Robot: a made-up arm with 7 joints. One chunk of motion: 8 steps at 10 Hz.
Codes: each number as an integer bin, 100 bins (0 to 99) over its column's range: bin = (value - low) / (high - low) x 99, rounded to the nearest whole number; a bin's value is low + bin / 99 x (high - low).
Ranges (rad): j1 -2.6..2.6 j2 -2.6..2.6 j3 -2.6..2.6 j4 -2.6..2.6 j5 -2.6..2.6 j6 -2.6..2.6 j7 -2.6..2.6
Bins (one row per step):
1: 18 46 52 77 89 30 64
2: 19 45 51 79 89 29 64
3: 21 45 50 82 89 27 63
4: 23 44 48 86 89 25 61
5: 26 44 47 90 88 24 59
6: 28 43 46 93 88 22 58
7: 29 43 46 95 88 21 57
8: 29 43 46 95 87 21 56
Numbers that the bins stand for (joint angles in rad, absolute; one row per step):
1: -1.6545 -0.1838 0.1313 1.4444 2.0747 -1.0242 0.7616
2: -1.6020 -0.2364 0.0788 1.5495 2.0747 -1.0768 0.7616
3: -1.4970 -0.2364 0.0263 1.7071 2.0747 -1.1818 0.7091
4: -1.3919 -0.2889 -0.0788 1.9172 2.0747 -1.2869 0.6040
5: -1.2343 -0.2889 -0.1313 2.1273 2.0222 -1.3394 0.4990
6: -1.1293 -0.3414 -0.1838 2.2848 2.0222 -1.4444 0.4465
7: -1.0768 -0.3414 -0.1838 2.3899 2.0222 -1.4970 0.3939
8: -1.0768 -0.3414 -0.1838 2.3899 1.9697 -1.4970 0.3414

